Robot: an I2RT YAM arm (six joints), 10 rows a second.
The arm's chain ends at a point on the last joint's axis. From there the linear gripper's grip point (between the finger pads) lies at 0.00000 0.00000 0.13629 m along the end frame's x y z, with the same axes.
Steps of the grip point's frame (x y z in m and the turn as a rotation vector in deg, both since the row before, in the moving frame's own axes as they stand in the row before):
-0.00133, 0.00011, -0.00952, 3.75, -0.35, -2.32
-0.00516, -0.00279, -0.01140, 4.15, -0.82, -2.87
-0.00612, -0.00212, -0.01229, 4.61, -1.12, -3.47
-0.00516, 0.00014, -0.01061, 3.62, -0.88, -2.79
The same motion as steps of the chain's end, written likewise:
-0.00032, 0.00900, -0.00923, 3.75, -0.35, -2.32
-0.00296, 0.00702, -0.01103, 4.15, -0.82, -2.87
-0.00313, 0.00875, -0.01182, 4.61, -1.12, -3.47
-0.00286, 0.00869, -0.01032, 3.62, -0.88, -2.79

